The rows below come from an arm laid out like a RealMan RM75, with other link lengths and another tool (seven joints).
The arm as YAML. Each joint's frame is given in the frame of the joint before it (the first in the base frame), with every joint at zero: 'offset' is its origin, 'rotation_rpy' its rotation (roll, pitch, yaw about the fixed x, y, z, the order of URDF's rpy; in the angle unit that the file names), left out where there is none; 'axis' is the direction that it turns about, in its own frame. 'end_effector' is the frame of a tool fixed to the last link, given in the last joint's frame.
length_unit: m
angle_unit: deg
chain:
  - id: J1
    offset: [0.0, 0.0, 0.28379]
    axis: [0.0, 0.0, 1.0]
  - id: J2
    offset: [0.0, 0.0, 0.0]
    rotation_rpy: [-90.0, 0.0, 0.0]
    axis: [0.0, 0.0, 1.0]
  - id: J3
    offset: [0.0, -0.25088, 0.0]
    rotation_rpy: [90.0, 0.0, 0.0]
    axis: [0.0, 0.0, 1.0]
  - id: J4
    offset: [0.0, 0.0, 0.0]
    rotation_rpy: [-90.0, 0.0, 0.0]
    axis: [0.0, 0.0, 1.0]
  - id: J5
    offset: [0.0, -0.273, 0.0]
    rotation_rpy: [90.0, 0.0, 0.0]
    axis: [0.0, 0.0, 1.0]
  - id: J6
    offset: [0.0, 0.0, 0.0]
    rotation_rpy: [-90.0, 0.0, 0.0]
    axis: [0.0, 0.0, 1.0]
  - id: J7
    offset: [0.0, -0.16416, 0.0]
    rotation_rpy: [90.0, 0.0, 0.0]
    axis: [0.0, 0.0, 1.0]
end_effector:
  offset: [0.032, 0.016, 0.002]
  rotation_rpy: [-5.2, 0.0, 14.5]
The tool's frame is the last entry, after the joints.
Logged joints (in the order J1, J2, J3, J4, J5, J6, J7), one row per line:
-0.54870, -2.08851, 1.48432, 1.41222, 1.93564, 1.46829, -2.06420
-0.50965, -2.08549, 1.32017, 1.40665, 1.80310, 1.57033, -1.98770
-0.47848, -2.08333, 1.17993, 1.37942, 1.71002, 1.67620, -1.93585
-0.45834, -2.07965, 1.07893, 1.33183, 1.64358, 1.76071, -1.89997
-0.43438, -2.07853, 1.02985, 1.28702, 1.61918, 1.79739, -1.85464
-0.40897, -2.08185, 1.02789, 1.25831, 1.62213, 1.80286, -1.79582
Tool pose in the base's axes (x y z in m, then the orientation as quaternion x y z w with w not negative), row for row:
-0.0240, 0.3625, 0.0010, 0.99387, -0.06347, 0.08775, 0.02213
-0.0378, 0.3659, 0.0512, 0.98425, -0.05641, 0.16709, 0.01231
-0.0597, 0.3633, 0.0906, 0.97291, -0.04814, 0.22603, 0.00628
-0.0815, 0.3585, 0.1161, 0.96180, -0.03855, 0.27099, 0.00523
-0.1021, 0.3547, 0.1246, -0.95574, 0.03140, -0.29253, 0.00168
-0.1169, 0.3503, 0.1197, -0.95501, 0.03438, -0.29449, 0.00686
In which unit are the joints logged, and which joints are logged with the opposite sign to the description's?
The joints are logged in radians. Opposite sign: none.
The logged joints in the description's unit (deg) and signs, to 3 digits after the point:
-31.438, -119.663, 85.045, 80.914, 110.904, 84.127, -118.270
-29.201, -119.490, 75.640, 80.595, 103.310, 89.973, -113.887
-27.415, -119.366, 67.605, 79.035, 97.977, 96.039, -110.916
-26.261, -119.155, 61.818, 76.308, 94.170, 100.881, -108.860
-24.888, -119.091, 59.006, 73.741, 92.772, 102.983, -106.263
-23.432, -119.281, 58.894, 72.096, 92.941, 103.296, -102.893

